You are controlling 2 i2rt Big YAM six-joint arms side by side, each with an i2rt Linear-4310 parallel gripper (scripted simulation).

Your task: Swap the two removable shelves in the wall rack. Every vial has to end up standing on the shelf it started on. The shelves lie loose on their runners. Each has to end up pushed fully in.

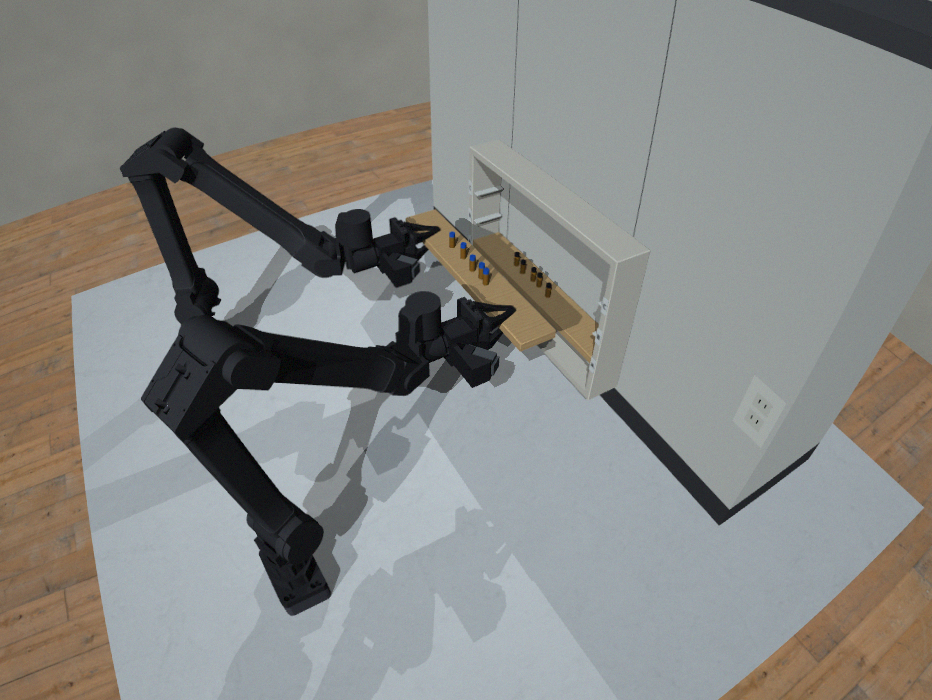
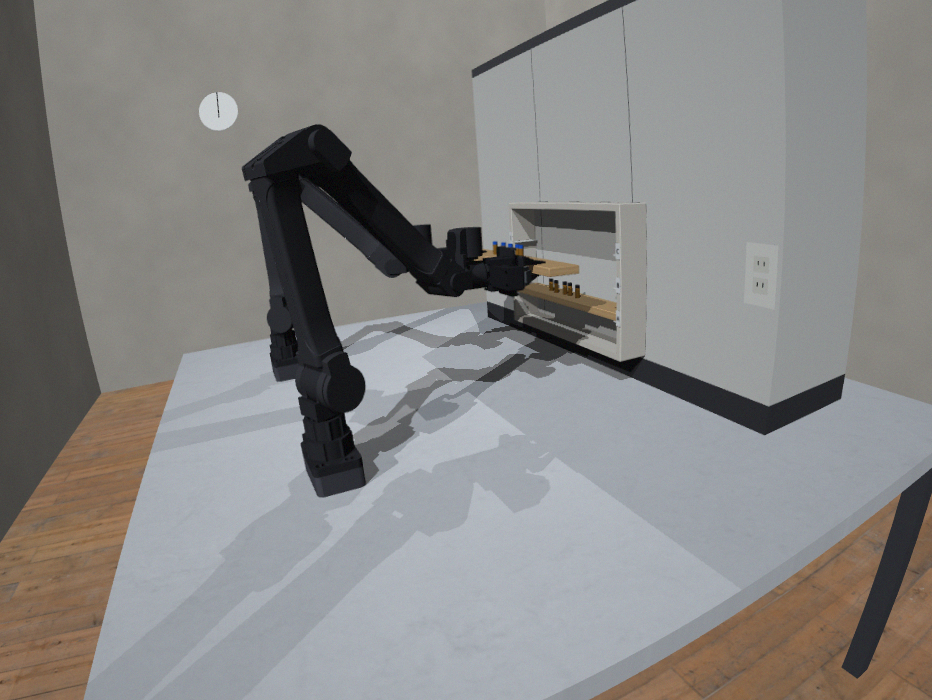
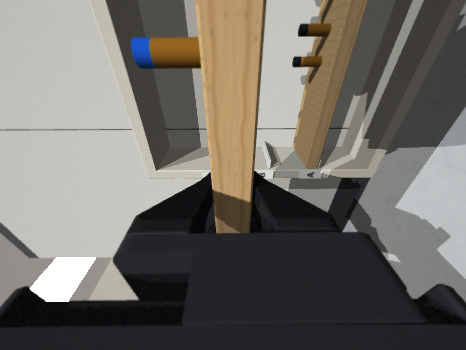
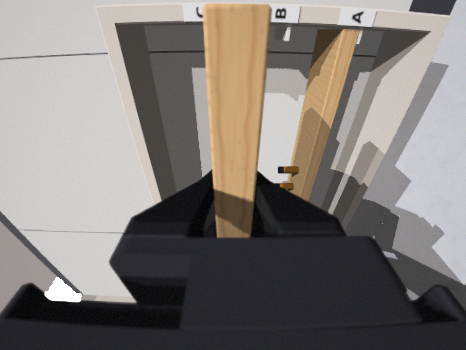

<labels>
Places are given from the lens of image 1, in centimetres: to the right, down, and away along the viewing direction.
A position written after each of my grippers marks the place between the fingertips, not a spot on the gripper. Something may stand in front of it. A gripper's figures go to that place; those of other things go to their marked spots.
my left gripper (image 1: 439, 232): -6, -25, 129
my right gripper (image 1: 513, 312): 9, -7, 110
</labels>
